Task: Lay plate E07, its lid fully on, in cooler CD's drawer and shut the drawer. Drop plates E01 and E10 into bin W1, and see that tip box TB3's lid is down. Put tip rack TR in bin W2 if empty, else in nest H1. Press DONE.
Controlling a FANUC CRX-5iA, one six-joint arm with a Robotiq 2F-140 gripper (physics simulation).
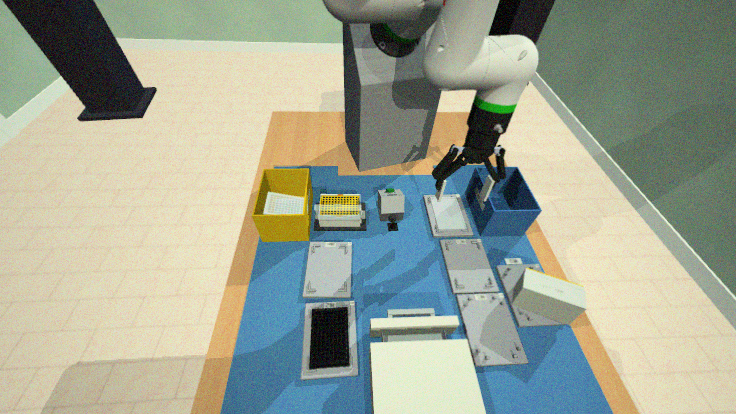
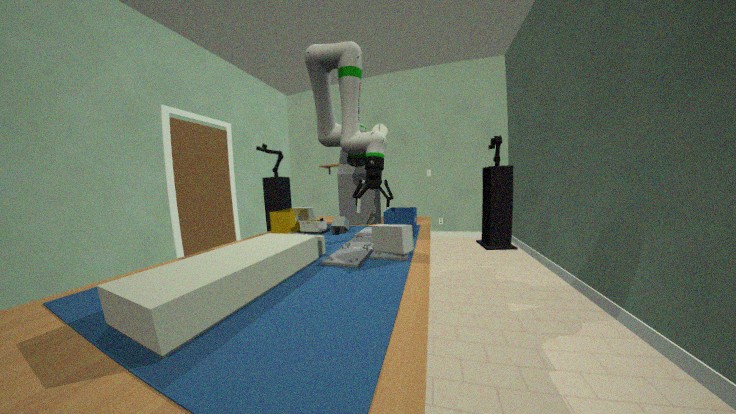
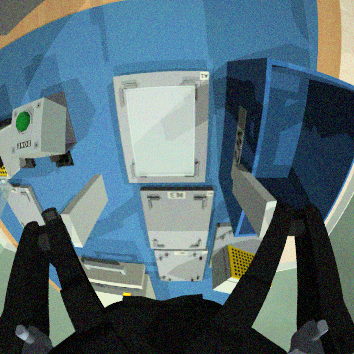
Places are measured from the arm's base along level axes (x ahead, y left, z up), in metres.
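Where they show: gripper, between the fingertips: (image 1: 460, 198) (image 2: 371, 213) (image 3: 167, 182); arm's base, origin of its link: (image 1: 395, 29) (image 2: 358, 159).
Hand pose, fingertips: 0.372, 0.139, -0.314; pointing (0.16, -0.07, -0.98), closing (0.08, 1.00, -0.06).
Note:
Things, the pixels of their top centre, and the offset from my fingertips, as dx, dy, dz. "spot": a spot on its surface instead.
- lid, centre of its top: (image 3: 161, 134) (image 1: 447, 212) -0.019, -0.010, -0.084
- blue bin, centre of its top: (image 3: 311, 169) (image 1: 506, 187) (image 2: 401, 209) -0.009, +0.141, +0.016
- yellow bin, centre of its top: (image 1: 282, 190) (image 2: 289, 210) -0.085, -0.497, +0.016
- white gridded piece, centre of its top: (image 1: 287, 213) -0.087, -0.501, -0.085
- yellow-topped tip holder, centre of its top: (image 1: 339, 201) -0.062, -0.341, -0.029
- white box, centre of its top: (image 3: 246, 291) (image 1: 557, 285) (image 2: 392, 223) +0.292, +0.118, +0.006
- yellow perforated top, a spot on its surface: (image 3: 241, 261) spot: +0.254, +0.112, -0.051
- cooler's drawer, a spot on its surface: (image 1: 414, 325) spot: +0.315, -0.221, -0.033
- DONE box, centre of its top: (image 3: 19, 142) (image 1: 391, 192) (image 2: 340, 216) -0.070, -0.184, -0.020
- Nest N3, centre of its top: (image 3: 176, 227) (image 1: 468, 262) (image 2: 362, 239) +0.160, -0.014, -0.086
- bare nest, centre of its top: (image 1: 328, 266) (image 3: 23, 214) +0.113, -0.393, -0.086
- black plate, centre of its top: (image 1: 329, 334) +0.290, -0.407, -0.077
My gripper (image 1: 464, 189) (image 2: 374, 205) (image 3: 167, 182) is open and empty above a nest marked A1 (image 1: 436, 229) (image 3: 121, 150). A flat whitish plate or lid (image 1: 451, 213) (image 3: 162, 131) lies in that nest. The blue bin (image 1: 509, 218) (image 2: 401, 215) (image 3: 261, 130) is beside the right finger. The yellow bin (image 1: 283, 226) holds a white gridded piece (image 1: 284, 204). A yellow-topped tip holder (image 1: 339, 205) sits in a dark base. A white box (image 1: 550, 297) (image 2: 392, 238) with a yellow perforated top (image 3: 241, 261) stands askew on a nest. The cooler's drawer (image 1: 414, 325) is partly out. The DONE box (image 1: 391, 204) (image 3: 37, 135) has a green button.
Nest N3 (image 1: 468, 262) (image 3: 177, 220) and another nest (image 1: 491, 329) (image 3: 180, 265) lie in front of A1. A bare nest (image 1: 329, 270) and one holding a black plate (image 1: 329, 337) lie at left. The long white cooler (image 1: 424, 375) (image 2: 216, 278) stands at the front.

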